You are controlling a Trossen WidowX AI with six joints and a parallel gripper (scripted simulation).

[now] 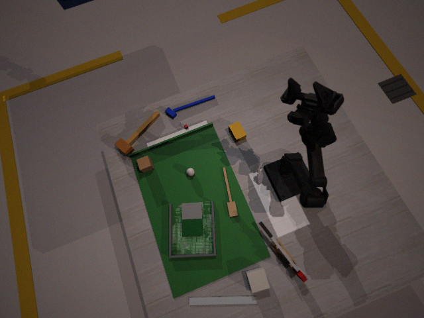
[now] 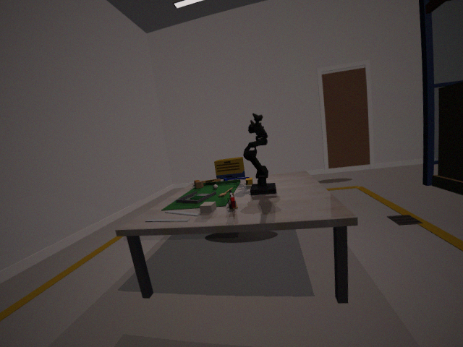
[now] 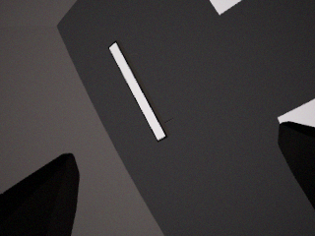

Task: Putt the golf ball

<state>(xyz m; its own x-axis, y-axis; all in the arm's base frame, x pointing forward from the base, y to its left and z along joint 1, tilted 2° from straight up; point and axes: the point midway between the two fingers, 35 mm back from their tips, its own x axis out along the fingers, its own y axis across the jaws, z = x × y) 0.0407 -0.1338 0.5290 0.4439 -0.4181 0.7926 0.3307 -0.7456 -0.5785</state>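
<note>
My gripper tip is now 540 mm above the red putter, 480 mm to the right of it and 150 mm short of it. From my gripper tip the other things lie so: blue putter 580 mm below, 390 mm to the right, 290 mm ahead; then yellow block 580 mm below, 140 mm to the right, 110 mm ahead; then white golf ball 570 mm below, 420 mm ahead, 20 mm to the right.
</note>
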